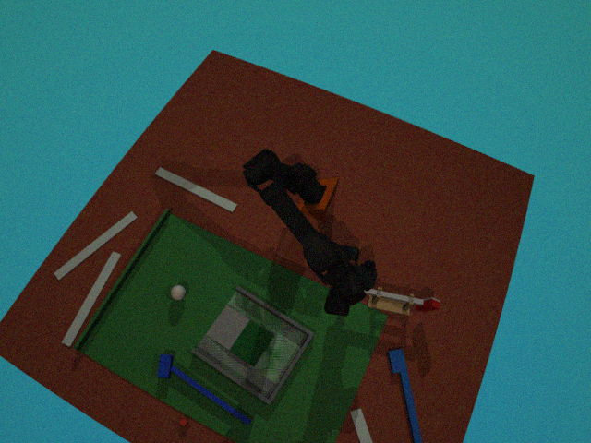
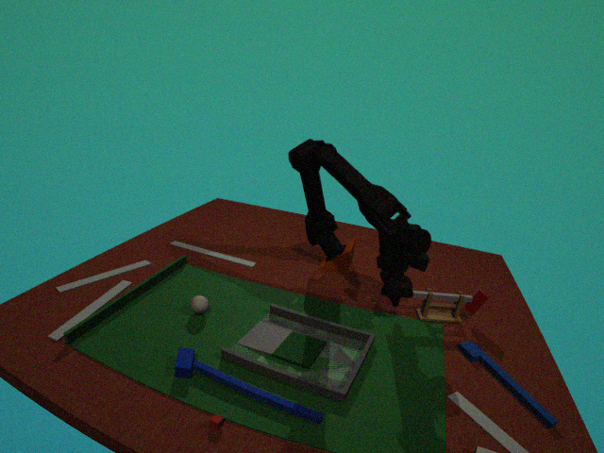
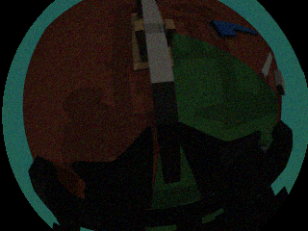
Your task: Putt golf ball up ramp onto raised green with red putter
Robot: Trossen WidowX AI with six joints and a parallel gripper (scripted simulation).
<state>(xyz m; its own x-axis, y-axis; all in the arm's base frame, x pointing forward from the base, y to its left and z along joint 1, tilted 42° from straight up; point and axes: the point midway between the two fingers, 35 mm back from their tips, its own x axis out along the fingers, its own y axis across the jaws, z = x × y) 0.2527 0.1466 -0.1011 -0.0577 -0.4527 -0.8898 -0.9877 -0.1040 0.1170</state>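
My gripper tip is 20 mm past the wooden stool and 130 mm to the right of it. The rest, counted from my gripper tip: grey raised platform (230 mm ahead, 170 mm to the right, 30 mm below); blue putter (390 mm ahead, 260 mm to the right, 20 mm below); white golf ball (180 mm ahead, 430 mm to the right, 10 mm below).
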